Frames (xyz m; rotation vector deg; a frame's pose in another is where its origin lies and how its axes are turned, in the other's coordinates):
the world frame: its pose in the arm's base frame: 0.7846 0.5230 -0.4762 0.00 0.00 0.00
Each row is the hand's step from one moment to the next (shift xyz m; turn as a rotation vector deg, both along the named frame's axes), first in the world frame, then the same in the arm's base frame.
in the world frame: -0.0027 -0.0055 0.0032 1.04 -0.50 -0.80
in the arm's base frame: -0.0027 -0.0055 0.0032 1.04 -0.50 -0.80
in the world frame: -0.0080 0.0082 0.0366 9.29 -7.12 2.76
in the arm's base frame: -0.0080 0.0082 0.0366 9.29 -7.12 2.76
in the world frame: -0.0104 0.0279 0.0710 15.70 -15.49 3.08
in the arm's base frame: -0.0104 0.0279 0.0710 15.70 -15.49 3.08
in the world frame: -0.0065 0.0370 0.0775 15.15 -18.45 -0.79
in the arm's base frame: -0.0065 0.0370 0.0775 15.15 -18.45 -0.79
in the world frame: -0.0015 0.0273 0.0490 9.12 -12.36 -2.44
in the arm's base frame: -0.0015 0.0273 0.0490 9.12 -12.36 -2.44
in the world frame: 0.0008 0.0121 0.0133 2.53 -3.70 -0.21
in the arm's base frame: 0.0008 0.0121 0.0133 2.53 -3.70 -0.21
